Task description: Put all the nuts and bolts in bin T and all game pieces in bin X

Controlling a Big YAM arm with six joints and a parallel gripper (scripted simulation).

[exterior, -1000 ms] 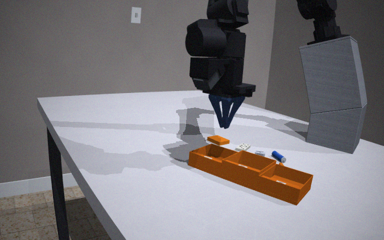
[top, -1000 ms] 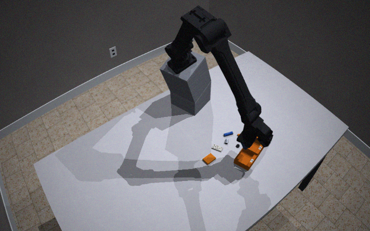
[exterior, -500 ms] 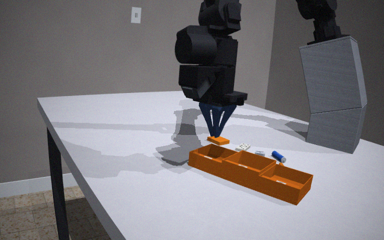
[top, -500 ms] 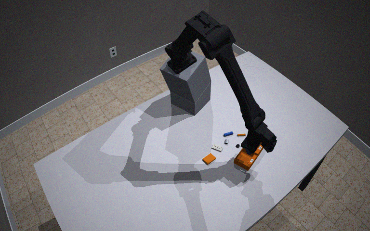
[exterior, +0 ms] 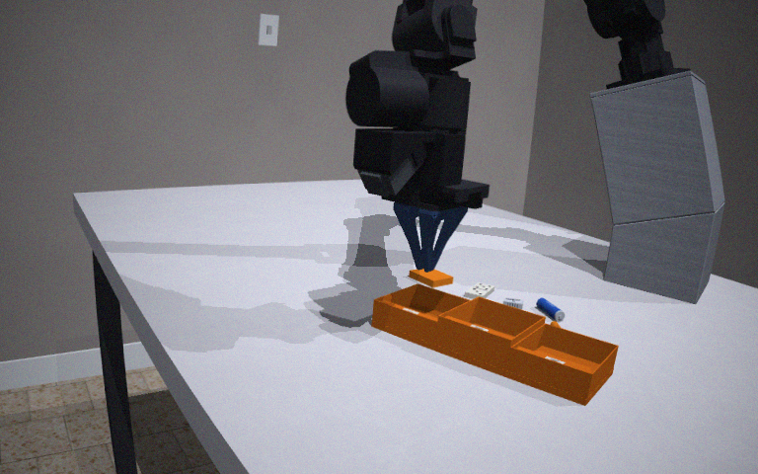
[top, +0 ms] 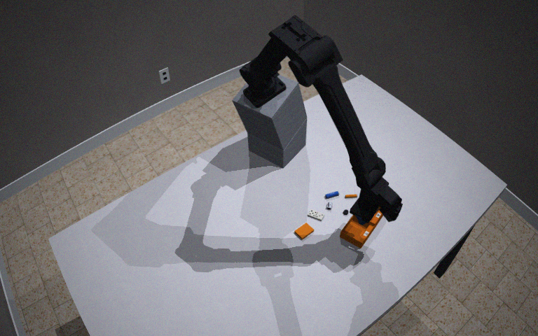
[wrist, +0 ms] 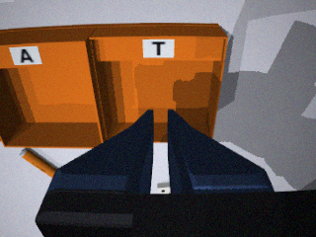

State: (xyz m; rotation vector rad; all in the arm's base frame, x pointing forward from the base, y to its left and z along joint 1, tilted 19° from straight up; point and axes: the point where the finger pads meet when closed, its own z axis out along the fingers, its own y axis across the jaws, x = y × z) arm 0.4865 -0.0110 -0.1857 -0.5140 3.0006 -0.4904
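My hand is 30 mm past the orange three-part bin row, 80 mm to the right of it and 60 mm above it. The rest, counted from my hand: small silver metal piece (150 mm behind, 10 mm to the right, 70 mm below); black fastener (100 mm behind, 30 mm to the left, 70 mm below); white domino (150 mm behind, 60 mm to the right, 70 mm below).
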